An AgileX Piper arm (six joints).
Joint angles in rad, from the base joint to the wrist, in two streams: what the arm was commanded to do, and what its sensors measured. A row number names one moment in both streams.
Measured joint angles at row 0:
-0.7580, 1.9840, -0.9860, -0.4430, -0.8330, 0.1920
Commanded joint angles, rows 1 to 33:
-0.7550, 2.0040, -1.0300, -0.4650, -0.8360, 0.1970
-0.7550, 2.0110, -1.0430, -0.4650, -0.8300, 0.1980
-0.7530, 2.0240, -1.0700, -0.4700, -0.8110, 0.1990
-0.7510, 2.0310, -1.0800, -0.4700, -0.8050, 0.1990
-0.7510, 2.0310, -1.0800, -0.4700, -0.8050, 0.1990
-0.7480, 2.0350, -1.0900, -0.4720, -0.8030, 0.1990
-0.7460, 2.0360, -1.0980, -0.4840, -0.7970, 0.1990
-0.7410, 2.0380, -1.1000, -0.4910, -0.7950, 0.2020
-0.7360, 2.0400, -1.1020, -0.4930, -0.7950, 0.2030
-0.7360, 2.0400, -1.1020, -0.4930, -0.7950, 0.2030
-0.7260, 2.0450, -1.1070, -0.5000, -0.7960, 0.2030
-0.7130, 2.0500, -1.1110, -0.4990, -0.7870, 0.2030
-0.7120, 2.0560, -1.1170, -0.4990, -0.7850, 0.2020
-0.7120, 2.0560, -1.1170, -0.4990, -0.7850, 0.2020
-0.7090, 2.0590, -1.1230, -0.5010, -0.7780, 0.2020
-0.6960, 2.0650, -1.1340, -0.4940, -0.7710, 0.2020
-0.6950, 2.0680, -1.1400, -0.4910, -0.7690, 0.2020
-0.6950, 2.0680, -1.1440, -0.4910, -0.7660, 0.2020
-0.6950, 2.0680, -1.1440, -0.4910, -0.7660, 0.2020
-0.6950, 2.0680, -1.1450, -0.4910, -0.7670, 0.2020
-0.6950, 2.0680, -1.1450, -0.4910, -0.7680, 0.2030
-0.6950, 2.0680, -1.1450, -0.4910, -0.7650, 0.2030
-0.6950, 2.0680, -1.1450, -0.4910, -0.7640, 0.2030
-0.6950, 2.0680, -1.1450, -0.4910, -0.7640, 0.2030
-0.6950, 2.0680, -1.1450, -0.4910, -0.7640, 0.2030
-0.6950, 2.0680, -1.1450, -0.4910, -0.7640, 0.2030
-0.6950, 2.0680, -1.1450, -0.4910, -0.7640, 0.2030
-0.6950, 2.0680, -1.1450, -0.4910, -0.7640, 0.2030
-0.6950, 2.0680, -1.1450, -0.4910, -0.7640, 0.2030
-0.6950, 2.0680, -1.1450, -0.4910, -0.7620, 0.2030
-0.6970, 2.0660, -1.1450, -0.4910, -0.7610, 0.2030
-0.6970, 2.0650, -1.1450, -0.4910, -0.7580, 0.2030
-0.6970, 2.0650, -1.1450, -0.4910, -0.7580, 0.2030
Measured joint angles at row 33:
-0.7370, 2.0610, -1.1160, -0.4080, -0.7040, 0.2070
